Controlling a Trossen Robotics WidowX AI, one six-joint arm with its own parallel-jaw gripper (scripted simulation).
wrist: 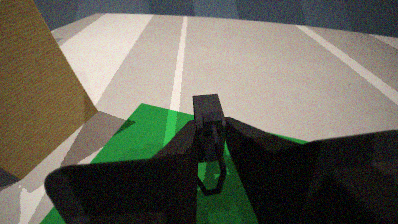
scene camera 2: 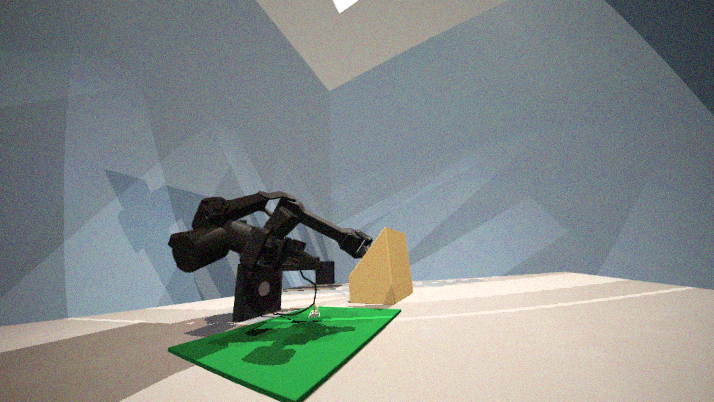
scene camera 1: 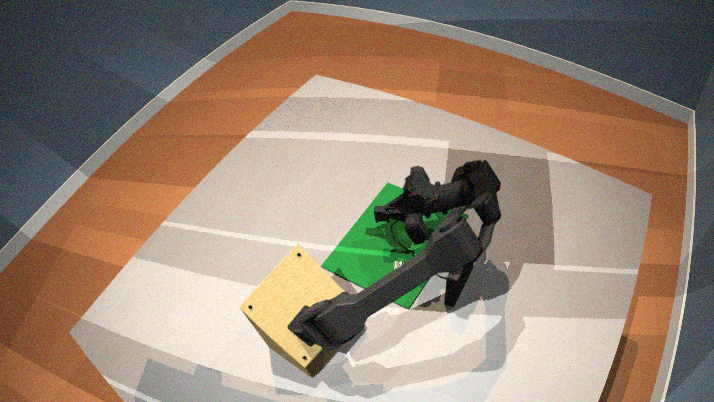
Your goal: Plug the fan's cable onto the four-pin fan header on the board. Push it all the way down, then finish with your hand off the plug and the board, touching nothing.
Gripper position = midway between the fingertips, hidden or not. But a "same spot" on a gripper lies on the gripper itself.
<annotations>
My gripper shows in the wrist view, in scene camera 2 and in scene camera 1 (384, 211). The same spot on my gripper: (scene camera 2: 286, 256) is (wrist: 278, 207).
</annotations>
